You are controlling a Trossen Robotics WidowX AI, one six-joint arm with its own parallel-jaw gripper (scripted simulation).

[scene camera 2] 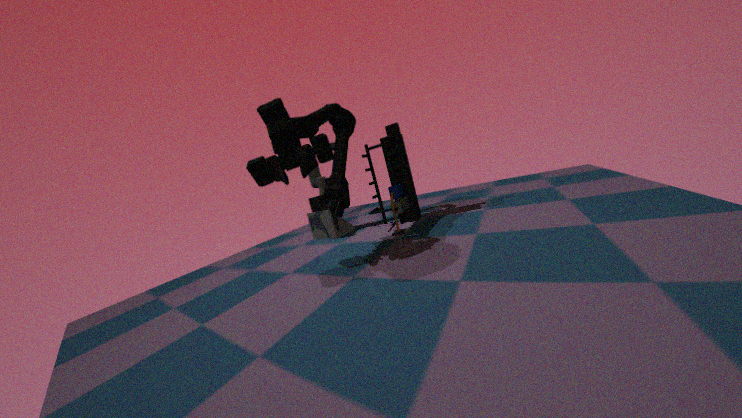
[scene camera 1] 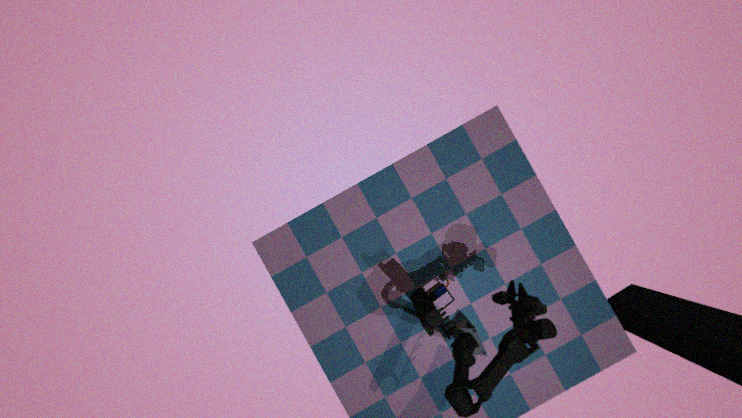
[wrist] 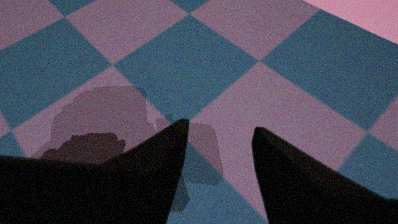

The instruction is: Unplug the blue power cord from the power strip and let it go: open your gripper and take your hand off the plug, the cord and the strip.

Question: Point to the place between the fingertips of my gripper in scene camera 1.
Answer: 516, 281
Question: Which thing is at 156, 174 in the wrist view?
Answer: My gripper.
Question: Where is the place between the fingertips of my gripper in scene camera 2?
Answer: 295, 179
